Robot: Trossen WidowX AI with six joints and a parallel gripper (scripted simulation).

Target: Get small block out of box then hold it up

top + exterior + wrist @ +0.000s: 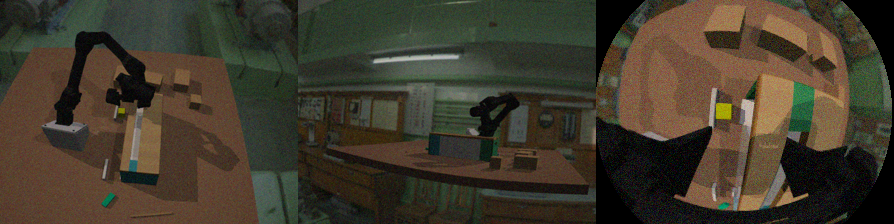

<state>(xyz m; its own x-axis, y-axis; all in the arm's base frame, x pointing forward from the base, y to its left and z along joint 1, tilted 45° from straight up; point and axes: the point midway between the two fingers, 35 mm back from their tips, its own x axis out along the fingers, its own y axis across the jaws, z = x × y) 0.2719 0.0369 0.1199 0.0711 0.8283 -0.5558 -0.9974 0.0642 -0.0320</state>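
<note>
My gripper tip is now 3 cm past the yellow block, 2 cm to the right of it and 8 cm above it. The rest, counted from my gripper tip: thin stick: 12 cm ahead, 45 cm to the right, 9 cm below; then green tile: 5 cm behind, 40 cm to the right, 9 cm below; then long box: 4 cm ahead, 13 cm to the right, 3 cm below.
</note>
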